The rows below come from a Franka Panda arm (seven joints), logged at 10 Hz.
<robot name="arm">
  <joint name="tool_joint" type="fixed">
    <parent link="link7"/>
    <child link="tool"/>
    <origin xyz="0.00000 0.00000 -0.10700" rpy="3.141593 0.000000 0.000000"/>
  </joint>
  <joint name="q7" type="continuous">
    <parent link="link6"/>
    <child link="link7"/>
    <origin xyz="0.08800 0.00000 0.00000"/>
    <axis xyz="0 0 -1"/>
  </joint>
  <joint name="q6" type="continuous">
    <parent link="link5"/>
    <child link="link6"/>
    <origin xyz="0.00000 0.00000 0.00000"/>
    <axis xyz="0 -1 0"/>
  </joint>
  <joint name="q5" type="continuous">
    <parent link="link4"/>
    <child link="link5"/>
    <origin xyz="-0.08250 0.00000 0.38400"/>
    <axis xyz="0 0 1"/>
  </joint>
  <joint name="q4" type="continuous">
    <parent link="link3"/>
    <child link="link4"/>
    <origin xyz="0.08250 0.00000 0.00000"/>
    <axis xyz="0 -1 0"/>
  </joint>
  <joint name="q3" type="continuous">
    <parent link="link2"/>
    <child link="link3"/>
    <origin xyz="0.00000 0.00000 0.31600"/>
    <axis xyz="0 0 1"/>
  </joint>
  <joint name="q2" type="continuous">
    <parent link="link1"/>
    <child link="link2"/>
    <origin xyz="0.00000 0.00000 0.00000"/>
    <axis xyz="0 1 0"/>
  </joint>
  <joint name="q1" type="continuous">
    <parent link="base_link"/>
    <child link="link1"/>
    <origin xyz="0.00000 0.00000 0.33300"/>
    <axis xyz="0 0 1"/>
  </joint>
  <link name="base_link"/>
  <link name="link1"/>
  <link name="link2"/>
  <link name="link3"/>
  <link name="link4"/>
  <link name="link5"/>
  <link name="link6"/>
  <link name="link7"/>
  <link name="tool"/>
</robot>
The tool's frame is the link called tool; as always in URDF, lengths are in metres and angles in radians. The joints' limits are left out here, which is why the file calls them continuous.
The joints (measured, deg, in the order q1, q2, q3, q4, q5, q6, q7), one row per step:
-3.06 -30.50 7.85 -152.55 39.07 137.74 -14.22
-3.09 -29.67 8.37 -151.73 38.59 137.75 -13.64
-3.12 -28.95 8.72 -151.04 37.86 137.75 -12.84
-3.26 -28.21 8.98 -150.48 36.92 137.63 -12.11
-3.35 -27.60 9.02 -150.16 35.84 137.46 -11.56
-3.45 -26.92 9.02 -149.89 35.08 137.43 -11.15
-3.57 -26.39 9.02 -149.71 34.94 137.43 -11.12
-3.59 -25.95 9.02 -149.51 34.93 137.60 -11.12
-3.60 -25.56 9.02 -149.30 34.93 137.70 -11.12
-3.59 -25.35 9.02 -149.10 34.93 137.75 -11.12
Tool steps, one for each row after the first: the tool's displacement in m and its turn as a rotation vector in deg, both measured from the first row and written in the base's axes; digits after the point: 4 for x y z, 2 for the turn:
0.0042 0.0039 0.0009 -0.38 0.23 0.23
0.0078 0.0066 0.0015 -0.83 0.56 0.25
0.0110 0.0079 0.0006 -1.40 1.10 0.29
0.0130 0.0079 -0.0013 -2.06 1.70 0.44
0.0152 0.0073 -0.0040 -2.51 2.26 0.42
0.0169 0.0066 -0.0062 -2.57 2.62 0.37
0.0186 0.0064 -0.0074 -2.57 2.71 0.30
0.0202 0.0063 -0.0083 -2.56 2.81 0.26
0.0214 0.0065 -0.0080 -2.54 2.78 0.27

